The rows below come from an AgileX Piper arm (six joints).
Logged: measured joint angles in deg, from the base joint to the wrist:
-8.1 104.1 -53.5 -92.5 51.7 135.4
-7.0 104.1 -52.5 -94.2 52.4 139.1
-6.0 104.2 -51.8 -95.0 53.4 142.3
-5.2 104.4 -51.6 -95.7 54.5 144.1
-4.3 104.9 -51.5 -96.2 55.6 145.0
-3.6 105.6 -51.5 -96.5 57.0 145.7
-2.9 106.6 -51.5 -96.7 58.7 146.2
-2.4 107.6 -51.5 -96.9 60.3 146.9
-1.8 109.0 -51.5 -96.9 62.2 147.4
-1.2 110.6 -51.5 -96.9 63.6 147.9
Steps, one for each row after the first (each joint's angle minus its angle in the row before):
1.1 0.0 1.0 -1.7 0.7 3.7
1.0 0.1 0.7 -0.8 1.0 3.2
0.8 0.2 0.2 -0.7 1.1 1.8
0.9 0.5 0.1 -0.5 1.1 0.9
0.7 0.7 0.0 -0.3 1.4 0.7
0.7 1.0 0.0 -0.2 1.7 0.5
0.5 1.0 0.0 -0.2 1.6 0.7
0.6 1.4 0.0 0.0 1.9 0.5
0.6 1.6 0.0 0.0 1.4 0.5

